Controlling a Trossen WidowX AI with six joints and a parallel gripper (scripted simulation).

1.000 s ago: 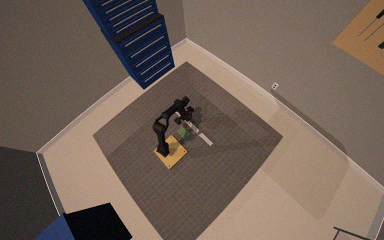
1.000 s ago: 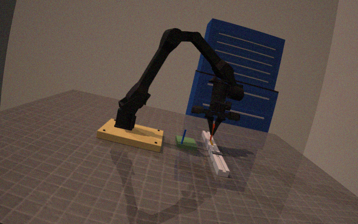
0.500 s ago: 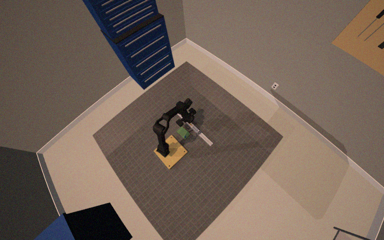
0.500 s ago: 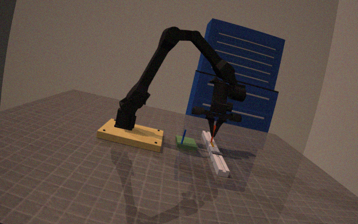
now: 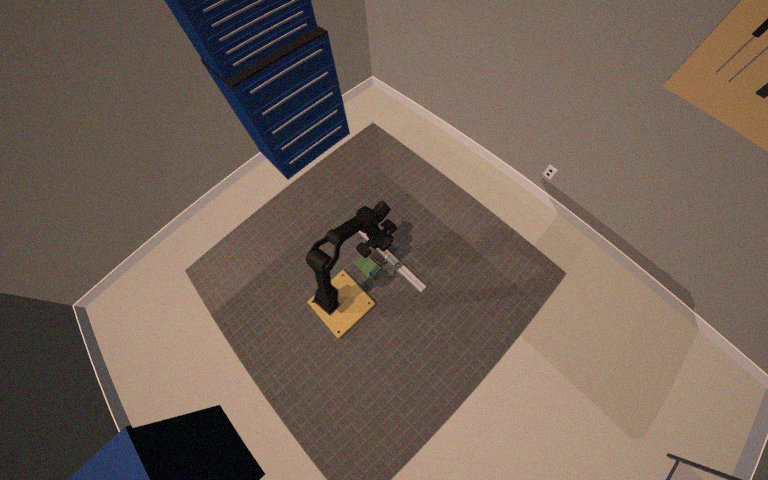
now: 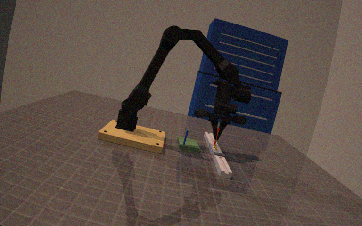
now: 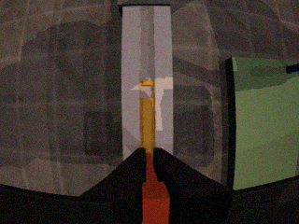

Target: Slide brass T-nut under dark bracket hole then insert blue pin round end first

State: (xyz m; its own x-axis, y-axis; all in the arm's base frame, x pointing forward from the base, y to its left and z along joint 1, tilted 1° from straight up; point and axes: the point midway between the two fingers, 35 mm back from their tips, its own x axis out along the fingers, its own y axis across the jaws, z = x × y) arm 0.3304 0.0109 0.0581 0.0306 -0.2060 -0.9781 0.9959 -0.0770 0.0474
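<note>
The blue pin lies 12 cm behind my gripper tip, 5 cm to the right of it and 2 cm below it. Also, from my gripper tip: brass T-nut 2 cm to the right; then green tray 11 cm behind, 2 cm to the right, 4 cm below.
</note>
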